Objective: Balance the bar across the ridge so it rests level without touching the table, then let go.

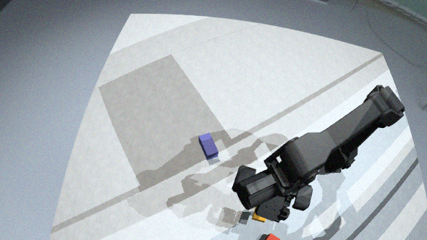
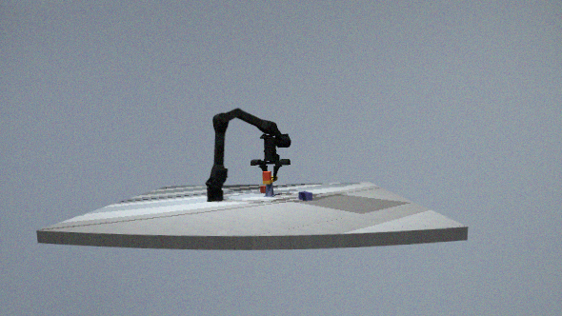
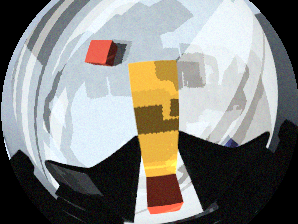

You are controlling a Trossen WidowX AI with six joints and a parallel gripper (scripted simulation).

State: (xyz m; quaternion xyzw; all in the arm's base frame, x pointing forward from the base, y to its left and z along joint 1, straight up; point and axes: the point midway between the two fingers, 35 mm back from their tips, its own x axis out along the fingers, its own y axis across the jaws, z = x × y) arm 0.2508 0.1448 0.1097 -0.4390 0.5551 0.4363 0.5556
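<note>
The red block is 11 cm to the left of my gripper tip, 6 cm below it and 4 cm behind it. The rest, counted from my gripper tip: purple block: 16 cm to the right, 16 cm ahead, 6 cm below.
</note>
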